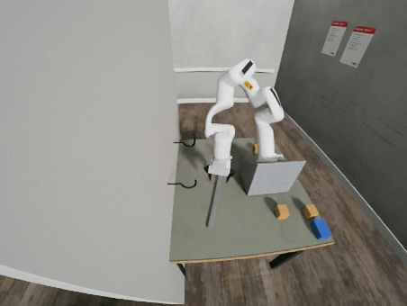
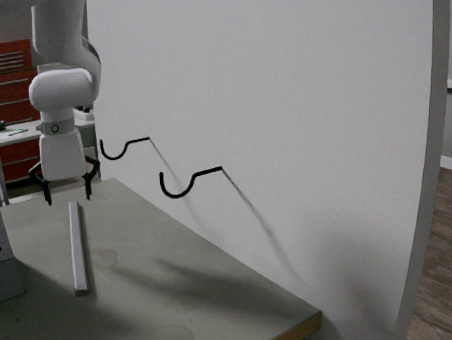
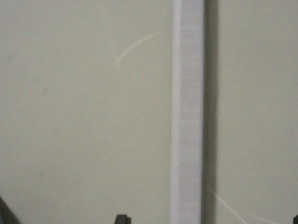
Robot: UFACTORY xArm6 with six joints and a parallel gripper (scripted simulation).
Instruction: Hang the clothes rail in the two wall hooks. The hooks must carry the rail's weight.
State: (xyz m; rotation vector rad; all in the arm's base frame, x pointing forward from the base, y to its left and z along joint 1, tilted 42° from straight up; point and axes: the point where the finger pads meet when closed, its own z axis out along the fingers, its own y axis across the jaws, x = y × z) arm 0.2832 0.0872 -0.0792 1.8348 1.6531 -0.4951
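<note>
My hand is 11 cm above the grey clothes rail. The rest, counted from my hand: blue block: 54 cm behind, 23 cm to the left, 10 cm below; then white wall panel: 31 cm above, 29 cm ahead, 4 cm to the right.
</note>
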